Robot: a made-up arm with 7 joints.
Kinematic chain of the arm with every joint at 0, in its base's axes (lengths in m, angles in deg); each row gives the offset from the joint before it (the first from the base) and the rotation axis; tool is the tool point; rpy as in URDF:
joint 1: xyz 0 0 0.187 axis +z
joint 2: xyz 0 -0.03 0.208 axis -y
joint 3: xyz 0 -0.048 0.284 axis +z
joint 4: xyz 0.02 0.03 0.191 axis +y
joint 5: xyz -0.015 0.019 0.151 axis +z
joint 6: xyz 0 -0.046 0.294 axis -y
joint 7: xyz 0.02 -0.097 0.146 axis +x
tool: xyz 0 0 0 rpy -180 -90 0
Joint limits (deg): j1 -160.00..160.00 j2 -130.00..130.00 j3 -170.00..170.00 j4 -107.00..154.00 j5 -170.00..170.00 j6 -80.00..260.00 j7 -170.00..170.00
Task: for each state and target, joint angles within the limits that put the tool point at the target. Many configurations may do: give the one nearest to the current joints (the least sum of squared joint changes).
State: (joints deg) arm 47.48 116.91 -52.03 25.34 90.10 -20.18 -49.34
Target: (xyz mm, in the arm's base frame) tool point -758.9 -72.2 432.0
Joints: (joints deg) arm 16.77 130.00 4.33 67.21 90.27 -62.88 -49.34
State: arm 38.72 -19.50 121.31 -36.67 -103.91 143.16 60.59
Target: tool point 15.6 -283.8 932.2
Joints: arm 22.95 -24.48 59.14 -73.08 -109.39 156.27 60.59
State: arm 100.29 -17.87 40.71 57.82 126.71 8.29 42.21
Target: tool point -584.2 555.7 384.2
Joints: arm 111.01 -51.43 31.34 71.26 123.86 11.04 42.21
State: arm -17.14 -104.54 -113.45 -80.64 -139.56 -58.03 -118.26
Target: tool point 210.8 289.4 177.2
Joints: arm -12.81 -104.55 -106.23 -98.33 -135.64 -61.99 -118.26
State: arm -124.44 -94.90 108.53 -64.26 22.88 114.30 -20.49
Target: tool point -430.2 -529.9 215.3
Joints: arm -98.61 -80.48 115.10 -67.12 23.74 124.54 -20.49
